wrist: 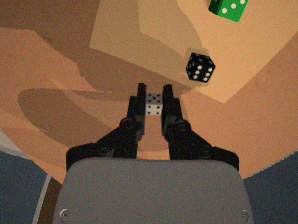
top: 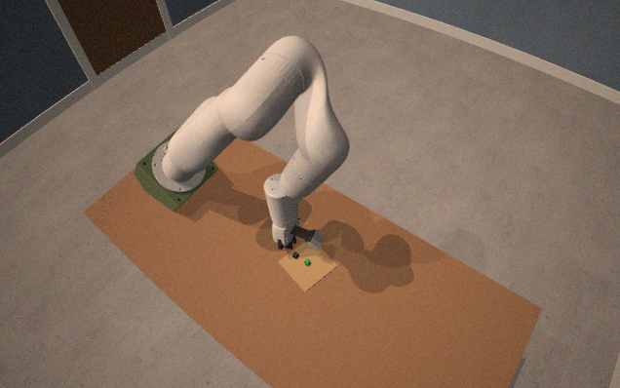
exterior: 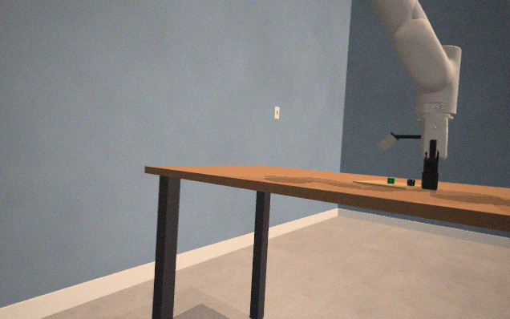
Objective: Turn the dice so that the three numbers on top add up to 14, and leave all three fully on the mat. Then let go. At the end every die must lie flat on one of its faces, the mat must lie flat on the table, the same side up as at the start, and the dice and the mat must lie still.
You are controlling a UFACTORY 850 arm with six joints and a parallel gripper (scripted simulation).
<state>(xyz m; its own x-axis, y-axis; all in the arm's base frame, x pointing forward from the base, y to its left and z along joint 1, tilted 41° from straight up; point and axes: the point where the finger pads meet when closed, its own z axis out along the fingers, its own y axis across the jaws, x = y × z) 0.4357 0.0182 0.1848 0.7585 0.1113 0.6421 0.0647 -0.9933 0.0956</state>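
The black die is 40 mm ahead of my hand, 30 mm to the right of it and 10 mm below it. From my hand the other things lie so: white die 10 mm below, 10 mm behind; then green die 90 mm ahead, 30 mm to the right, 10 mm below; then mat 90 mm ahead, 30 mm to the right, 20 mm below.
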